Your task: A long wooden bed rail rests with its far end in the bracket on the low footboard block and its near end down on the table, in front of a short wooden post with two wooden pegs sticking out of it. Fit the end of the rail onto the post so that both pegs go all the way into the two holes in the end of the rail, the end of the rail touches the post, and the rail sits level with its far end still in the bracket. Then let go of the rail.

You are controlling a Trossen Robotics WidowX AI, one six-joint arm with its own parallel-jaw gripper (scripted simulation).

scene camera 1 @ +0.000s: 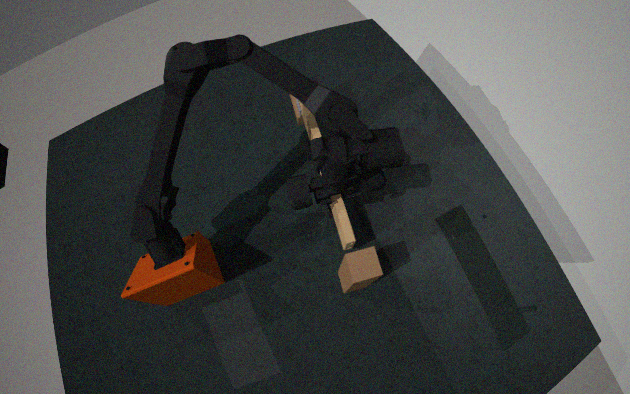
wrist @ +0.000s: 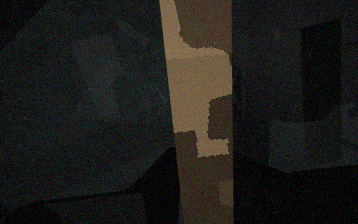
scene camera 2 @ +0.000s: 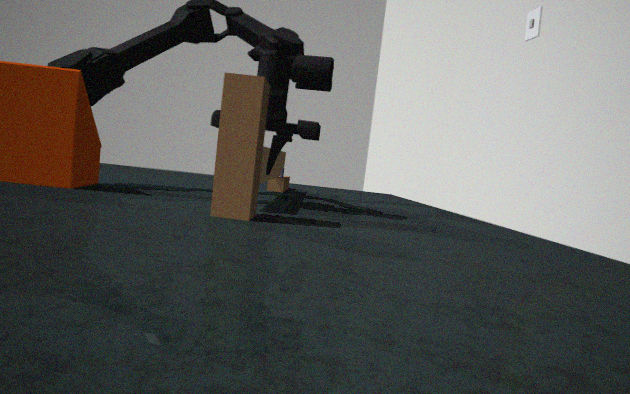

Labels:
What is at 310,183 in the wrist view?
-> My gripper.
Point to a wooden rail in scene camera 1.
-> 340,215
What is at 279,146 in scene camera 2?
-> My gripper.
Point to a wooden rail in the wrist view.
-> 198,48

